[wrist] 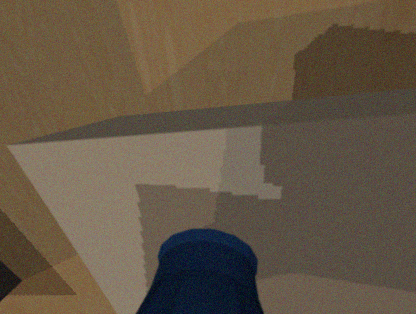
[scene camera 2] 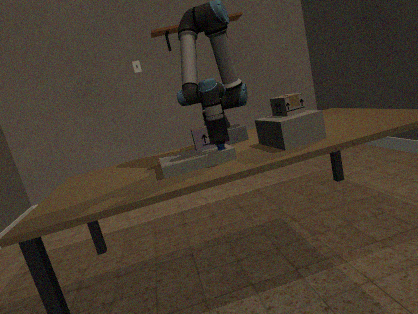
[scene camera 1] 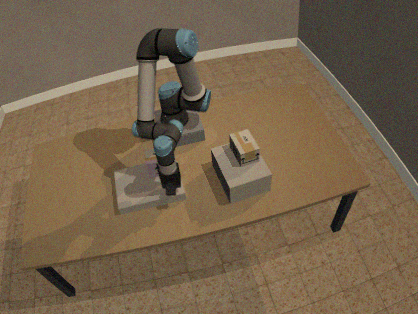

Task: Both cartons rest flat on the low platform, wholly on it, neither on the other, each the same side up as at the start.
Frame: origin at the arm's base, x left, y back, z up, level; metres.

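Seen in the pictures: hand, tool point: (wrist: 208, 235) (scene camera 2: 222, 151); arm's base, link origin: (scene camera 1: 174, 119).
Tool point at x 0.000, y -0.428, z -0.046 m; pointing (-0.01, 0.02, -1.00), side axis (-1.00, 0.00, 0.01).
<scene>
Offsets run from my tool point to a thing's top centre.
A tan-taped carton @(dz +0.168, dx +0.338, dy +0.104 m) (scene camera 1: 244, 147) (scene camera 2: 287, 104) stands on the tall grey block, arrows up. A purplish carton @(dz +0.113, dx -0.056, dy +0.117 m) (scene camera 1: 151, 169) (scene camera 2: 201, 139) stands at the back part of the low platform @(dz +0.013, dx -0.125, dy +0.044 m) (scene camera 1: 127, 202) (scene camera 2: 182, 168) (wrist: 95, 200), an arrow on its side pointing up. The arm hides much of it, and I cannot tell whether it is wholly on the platform. My suction gripper (scene camera 1: 171, 193) (scene camera 2: 220, 147) (wrist: 207, 242) is low over the platform's front right part, in front of that carton, its suction on. No carton shows on the cup; whether it touches the platform is unclear.
The tall grey block @(dz +0.085, dx +0.317, dy +0.063 m) (scene camera 1: 251, 185) (scene camera 2: 304, 131) stands right of the low platform, across a gap of table. The arm's grey base block (scene camera 1: 195, 136) (scene camera 2: 238, 134) is behind the platform. The table's front edge (scene camera 1: 200, 235) runs near the platform.
</scene>
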